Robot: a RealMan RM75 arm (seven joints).
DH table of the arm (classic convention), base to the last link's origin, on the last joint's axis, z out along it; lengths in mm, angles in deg. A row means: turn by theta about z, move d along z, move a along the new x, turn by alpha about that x. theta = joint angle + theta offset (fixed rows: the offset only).
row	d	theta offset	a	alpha
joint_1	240.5	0	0	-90
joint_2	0	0	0	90
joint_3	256	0	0	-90
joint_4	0	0	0	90
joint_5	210	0	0	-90
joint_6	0	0	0	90
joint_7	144	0	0	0
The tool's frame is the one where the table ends.
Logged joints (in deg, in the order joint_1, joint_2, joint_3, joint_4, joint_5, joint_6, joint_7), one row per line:
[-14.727 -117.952 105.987 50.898 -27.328 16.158 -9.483]
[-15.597 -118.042 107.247 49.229 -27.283 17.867 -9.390]
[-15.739 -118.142 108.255 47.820 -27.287 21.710 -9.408]
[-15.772 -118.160 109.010 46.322 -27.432 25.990 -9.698]
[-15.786 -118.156 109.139 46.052 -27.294 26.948 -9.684]
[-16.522 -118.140 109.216 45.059 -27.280 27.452 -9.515]
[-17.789 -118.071 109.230 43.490 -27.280 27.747 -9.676]
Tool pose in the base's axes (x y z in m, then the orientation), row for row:
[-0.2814 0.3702 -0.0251 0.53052 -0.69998 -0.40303 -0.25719]
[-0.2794 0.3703 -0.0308 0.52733 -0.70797 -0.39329 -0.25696]
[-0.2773 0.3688 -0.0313 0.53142 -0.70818 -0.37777 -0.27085]
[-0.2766 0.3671 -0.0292 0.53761 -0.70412 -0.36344 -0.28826]
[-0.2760 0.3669 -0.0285 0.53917 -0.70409 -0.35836 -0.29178]
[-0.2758 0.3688 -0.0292 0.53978 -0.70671 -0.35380 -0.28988]
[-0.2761 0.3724 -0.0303 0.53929 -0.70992 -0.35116 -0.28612]
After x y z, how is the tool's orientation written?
As a quaternion, w x y z.
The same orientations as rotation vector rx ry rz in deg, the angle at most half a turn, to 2 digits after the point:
[-95.72 -55.11 -35.17]
[-96.95 -53.86 -35.19]
[-96.81 -51.64 -37.02]
[-96.00 -49.55 -39.30]
[-95.93 -48.82 -39.75]
[-96.26 -48.19 -39.48]
[-96.72 -47.84 -38.98]

